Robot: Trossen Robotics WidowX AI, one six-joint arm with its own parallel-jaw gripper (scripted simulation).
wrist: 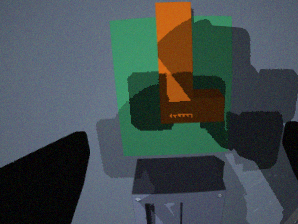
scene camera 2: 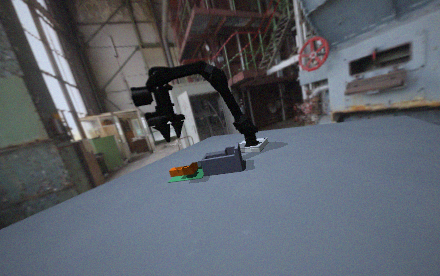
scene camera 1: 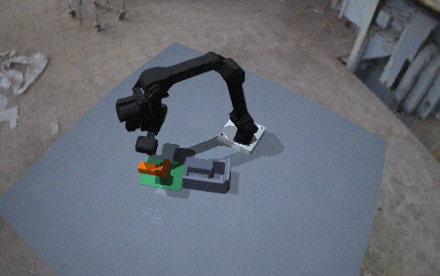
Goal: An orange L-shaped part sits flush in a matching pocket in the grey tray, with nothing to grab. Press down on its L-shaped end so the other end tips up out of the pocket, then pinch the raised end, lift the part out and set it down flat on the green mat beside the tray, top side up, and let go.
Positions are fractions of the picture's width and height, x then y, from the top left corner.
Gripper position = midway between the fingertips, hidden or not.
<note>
My gripper (scene camera 1: 0.35,0.52) is open and holds nothing. Also in view: an orange L-shaped part (wrist: 0.61,0.46) and a green mat (scene camera 1: 0.39,0.66).
My gripper is seen too in the wrist view (wrist: 0.64,0.62) and in scene camera 2 (scene camera 2: 0.40,0.51). The green mat shows as well in the wrist view (wrist: 0.45,0.19).
</note>
